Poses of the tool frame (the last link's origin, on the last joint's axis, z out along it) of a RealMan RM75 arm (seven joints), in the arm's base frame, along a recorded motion.
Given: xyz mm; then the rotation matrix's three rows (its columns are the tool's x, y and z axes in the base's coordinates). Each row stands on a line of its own.
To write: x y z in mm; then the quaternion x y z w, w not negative. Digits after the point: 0 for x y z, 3 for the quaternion.
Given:
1:
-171, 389, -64
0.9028, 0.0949, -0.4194
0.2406, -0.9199, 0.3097
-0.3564, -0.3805, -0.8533
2:
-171, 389, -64
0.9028, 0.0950, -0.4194
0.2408, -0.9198, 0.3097
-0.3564, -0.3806, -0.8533
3:
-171, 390, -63
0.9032, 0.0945, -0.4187
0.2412, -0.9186, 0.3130
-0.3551, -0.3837, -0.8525
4:
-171, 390, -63
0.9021, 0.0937, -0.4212
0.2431, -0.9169, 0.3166
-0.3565, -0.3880, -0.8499
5:
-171, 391, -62
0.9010, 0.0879, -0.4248
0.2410, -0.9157, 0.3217
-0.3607, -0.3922, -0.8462
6:
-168, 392, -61
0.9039, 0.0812, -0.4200
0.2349, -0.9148, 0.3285
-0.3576, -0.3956, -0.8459
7:
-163, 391, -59
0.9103, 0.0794, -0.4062
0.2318, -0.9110, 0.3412
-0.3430, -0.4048, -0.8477
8:
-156, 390, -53
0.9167, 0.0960, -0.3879
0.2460, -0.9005, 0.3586
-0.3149, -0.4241, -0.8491
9:
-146, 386, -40
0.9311, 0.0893, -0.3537
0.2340, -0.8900, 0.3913
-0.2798, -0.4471, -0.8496
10:
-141, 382, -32
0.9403, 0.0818, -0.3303
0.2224, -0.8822, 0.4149
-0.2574, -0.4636, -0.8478
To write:
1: -171, 389, -64, -0.959, -0.087, 0.202, 0.180
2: -171, 389, -64, -0.959, -0.088, 0.202, 0.180
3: -171, 390, -63, -0.958, -0.088, 0.202, 0.182
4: -171, 390, -63, -0.958, -0.088, 0.203, 0.184
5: -171, 391, -62, -0.957, -0.086, 0.205, 0.187
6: -168, 392, -61, -0.957, -0.083, 0.203, 0.189
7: -163, 391, -59, -0.958, -0.081, 0.196, 0.195
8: -156, 390, -53, -0.957, -0.089, 0.184, 0.204
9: -146, 386, -40, -0.958, -0.084, 0.165, 0.219
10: -141, 382, -32, -0.958, -0.079, 0.153, 0.229
